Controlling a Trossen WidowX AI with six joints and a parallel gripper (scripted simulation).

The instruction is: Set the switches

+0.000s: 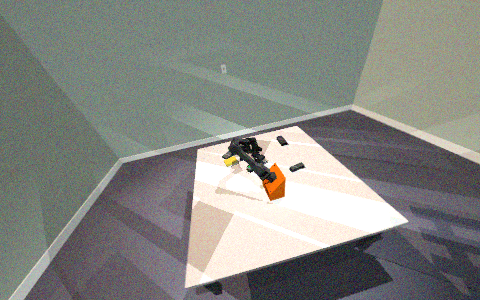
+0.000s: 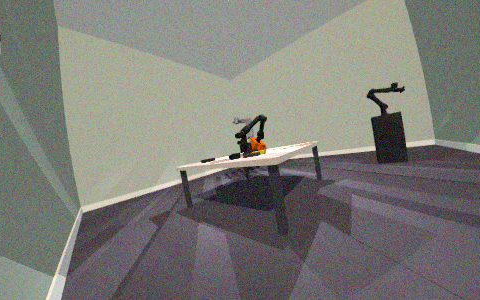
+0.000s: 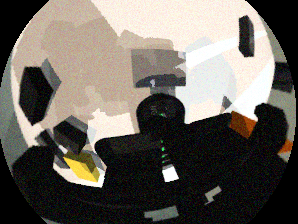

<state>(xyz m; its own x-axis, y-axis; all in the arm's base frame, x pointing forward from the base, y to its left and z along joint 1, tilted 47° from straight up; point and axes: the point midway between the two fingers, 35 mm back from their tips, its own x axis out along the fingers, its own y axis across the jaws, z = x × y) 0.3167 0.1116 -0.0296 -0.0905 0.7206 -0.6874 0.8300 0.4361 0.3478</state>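
Now: gripper tip 20 mm short of the grey box, 60 mm to the left of it and 30 mm above it. Also, from my gripper tip: yellow block 110 mm ahead, 250 mm to the left, 20 mm below.
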